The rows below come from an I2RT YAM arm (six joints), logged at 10 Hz.
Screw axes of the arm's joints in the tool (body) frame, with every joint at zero. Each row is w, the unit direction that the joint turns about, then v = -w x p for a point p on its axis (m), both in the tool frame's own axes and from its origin. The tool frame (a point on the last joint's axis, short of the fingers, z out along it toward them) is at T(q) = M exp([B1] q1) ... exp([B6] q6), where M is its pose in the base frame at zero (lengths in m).
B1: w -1 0 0 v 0.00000 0.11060 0.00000
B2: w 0 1 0 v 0.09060 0.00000 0.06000
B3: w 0 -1 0 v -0.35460 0.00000 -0.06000
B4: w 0 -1 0 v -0.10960 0.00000 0.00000
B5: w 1 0 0 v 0.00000 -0.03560 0.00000
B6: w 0 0 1 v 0.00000 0.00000 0.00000
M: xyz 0.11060 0.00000 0.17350 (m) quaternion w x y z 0.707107 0 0.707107 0
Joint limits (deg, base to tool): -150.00..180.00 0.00..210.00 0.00..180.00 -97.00..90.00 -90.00..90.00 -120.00..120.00
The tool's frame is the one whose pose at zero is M.
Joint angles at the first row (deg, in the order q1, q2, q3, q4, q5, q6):
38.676 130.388 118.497 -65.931 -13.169 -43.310
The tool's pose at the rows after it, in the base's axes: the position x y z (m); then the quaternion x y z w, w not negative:
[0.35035 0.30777 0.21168 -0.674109 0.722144 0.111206 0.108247]
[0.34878 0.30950 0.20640 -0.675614 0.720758 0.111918 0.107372]
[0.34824 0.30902 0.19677 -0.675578 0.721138 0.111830 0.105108]
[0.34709 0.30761 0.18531 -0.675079 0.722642 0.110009 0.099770]
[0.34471 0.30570 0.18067 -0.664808 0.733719 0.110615 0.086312]
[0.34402 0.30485 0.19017 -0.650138 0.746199 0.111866 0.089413]
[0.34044 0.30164 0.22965 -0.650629 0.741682 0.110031 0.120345]
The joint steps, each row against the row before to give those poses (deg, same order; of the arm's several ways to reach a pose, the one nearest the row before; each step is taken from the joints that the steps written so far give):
1.618 0.088 -0.960 0.917 -0.109 -1.048
0.283 0.020 -1.161 1.116 -0.044 0.043
0.000 0.001 -2.163 1.901 0.022 0.000
-0.022 0.022 -2.513 1.923 0.240 0.044
0.022 -0.021 -0.982 -0.416 0.132 1.595
-0.021 -0.811 0.763 -0.961 0.043 2.274
-0.001 -3.321 3.190 -2.928 0.175 -0.001

